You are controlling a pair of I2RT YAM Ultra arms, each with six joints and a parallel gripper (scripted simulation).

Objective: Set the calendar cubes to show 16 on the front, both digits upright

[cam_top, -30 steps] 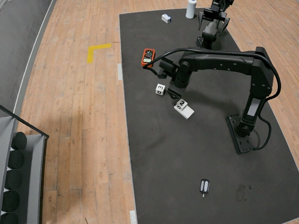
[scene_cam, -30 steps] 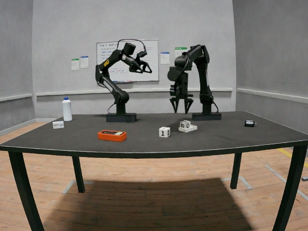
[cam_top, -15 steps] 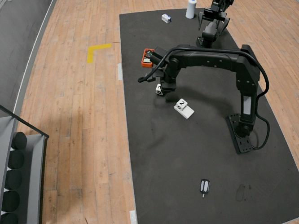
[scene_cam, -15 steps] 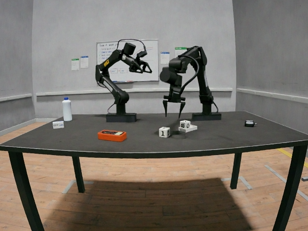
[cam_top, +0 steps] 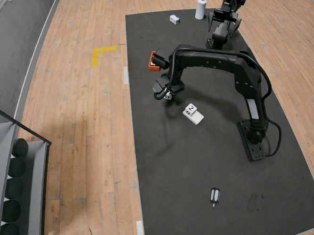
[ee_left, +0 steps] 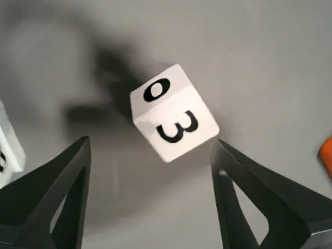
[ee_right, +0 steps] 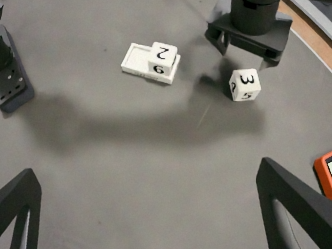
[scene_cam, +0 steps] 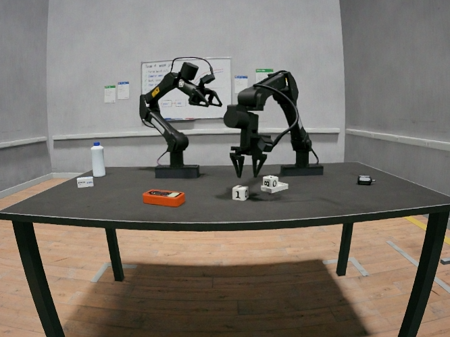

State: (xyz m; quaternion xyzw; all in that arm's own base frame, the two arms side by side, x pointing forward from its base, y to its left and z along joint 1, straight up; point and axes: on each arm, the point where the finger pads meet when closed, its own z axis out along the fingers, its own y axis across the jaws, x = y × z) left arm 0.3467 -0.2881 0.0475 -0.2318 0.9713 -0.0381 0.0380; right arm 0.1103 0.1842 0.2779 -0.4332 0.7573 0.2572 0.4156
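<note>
Right now my left hand is 110 mm to the right of the white tray, 100 mm past it and 70 mm above it. The rest, counted from my left hand: white bottle: 700 mm to the right, 360 mm behind.
</note>
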